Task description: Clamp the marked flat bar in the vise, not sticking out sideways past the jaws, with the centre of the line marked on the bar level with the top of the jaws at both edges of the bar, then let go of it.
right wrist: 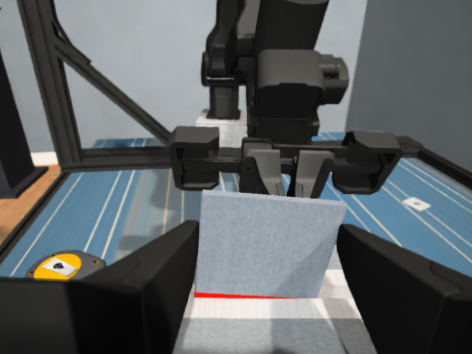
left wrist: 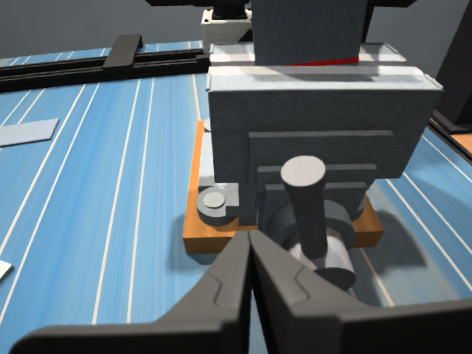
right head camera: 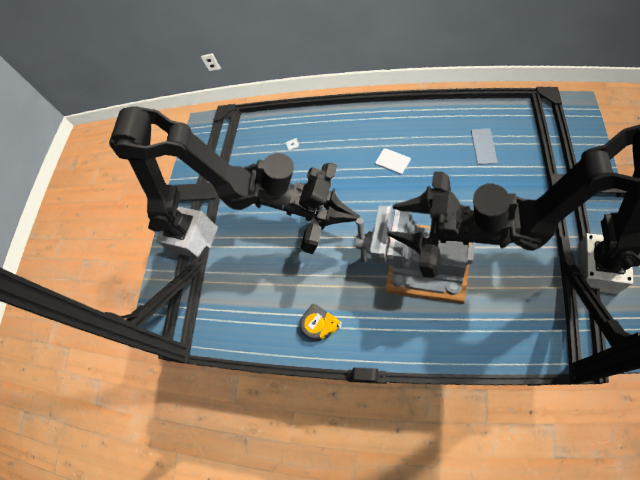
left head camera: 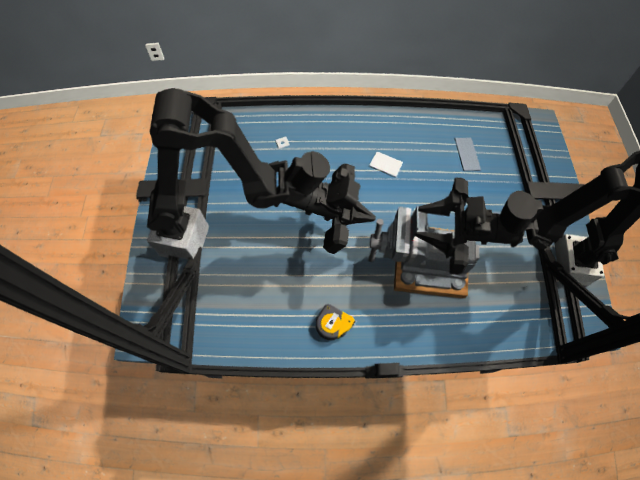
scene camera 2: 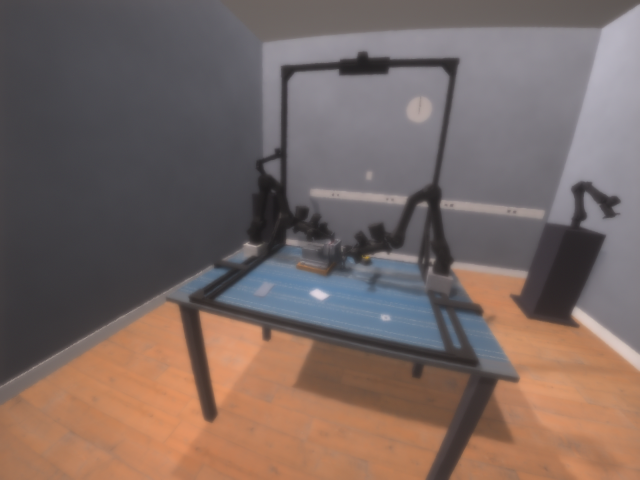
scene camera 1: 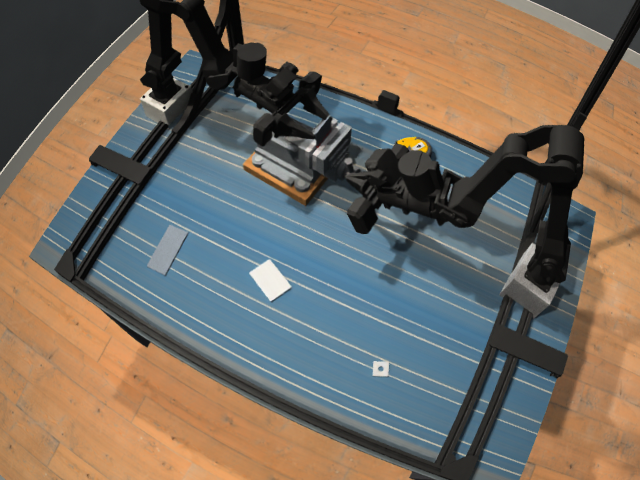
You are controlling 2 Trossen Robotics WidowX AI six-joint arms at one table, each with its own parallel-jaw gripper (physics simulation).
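Seen in the pictures: left gripper, between the fingertips: [left wrist: 248,241] [right head camera: 359,218] [left head camera: 374,219] [scene camera 2: 344,254] [scene camera 1: 346,177]; right gripper, between the fingertips: [right wrist: 268,233] [right head camera: 390,220] [left head camera: 415,221] [scene camera 2: 332,236] [scene camera 1: 323,128]; left arm's base, origin of its link: [right wrist: 224,115] [right head camera: 178,226] [left head camera: 173,224] [scene camera 2: 440,272] [scene camera 1: 541,273]; right arm's base, origin of its link: [left wrist: 229,15] [right head camera: 609,257] [left head camera: 585,254] [scene camera 2: 255,243] [scene camera 1: 164,92].
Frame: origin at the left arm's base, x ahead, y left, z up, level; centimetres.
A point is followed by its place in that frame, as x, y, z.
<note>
The marked flat bar [scene camera 1: 324,129] {51.2, 5.7, 9.0} [left wrist: 307,32] {51.2, 5.8, 7.7} [right wrist: 267,245] {51.5, 5.9, 8.9} stands upright between the jaws of the vise [left head camera: 402,232] {49.4, 4.5, 6.2} [left wrist: 320,115] {48.3, 5.3, 5.1}. In the right wrist view its red line shows just above the jaw top, thick at the left edge and vanishing before the right edge, so it looks slightly tilted. My right gripper [left head camera: 418,221] {51.3, 5.9, 9.3} [right head camera: 392,221] {51.3, 5.9, 9.3} [right wrist: 268,233] {51.3, 5.9, 9.3} is shut on the bar by its two side edges. My left gripper [left head camera: 373,218] {43.7, 8.4, 2.2} [right head camera: 357,218] {43.7, 8.4, 2.2} [left wrist: 248,241] {43.7, 8.4, 2.2} is shut and empty, beside the vise handle [left head camera: 376,240] {44.8, 4.5, 0.3} [left wrist: 307,215] {44.1, 6.3, 3.3}. Whether it touches the handle is unclear.
A yellow and grey tape measure [left head camera: 333,322] {38.8, -13.3, -5.4} [scene camera 1: 413,144] {39.7, -13.1, -5.5} lies in front of the vise. A white rectangle [left head camera: 386,163] {45.3, 30.9, -8.7}, a grey plate [left head camera: 467,153] {67.4, 39.4, -8.8} and a small holed white square [left head camera: 278,143] {16.2, 32.0, -8.8} lie at the back. The vise's wooden base [left head camera: 431,290] {59.3, -2.1, -6.9} rests on the table.
</note>
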